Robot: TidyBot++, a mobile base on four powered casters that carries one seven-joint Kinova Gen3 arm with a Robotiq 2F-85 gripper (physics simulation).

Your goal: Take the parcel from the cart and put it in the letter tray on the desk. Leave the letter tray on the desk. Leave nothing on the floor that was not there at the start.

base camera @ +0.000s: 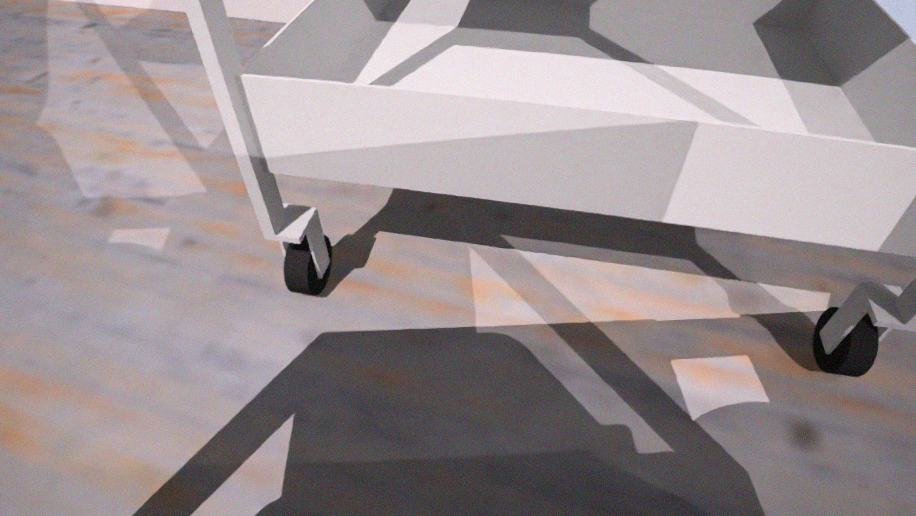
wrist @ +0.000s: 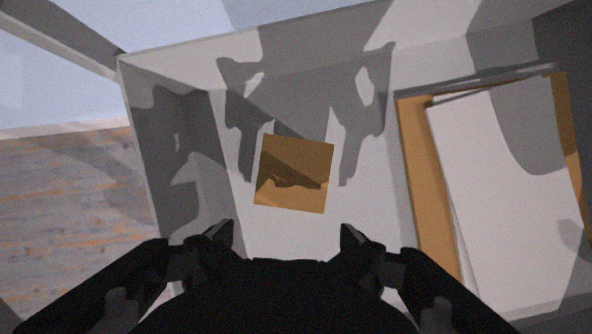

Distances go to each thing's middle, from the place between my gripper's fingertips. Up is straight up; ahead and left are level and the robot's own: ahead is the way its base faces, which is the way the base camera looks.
I see the brown parcel (wrist: 293, 173) 40 mm ahead of my hand, 30 mm to the right of it and 10 mm below it.
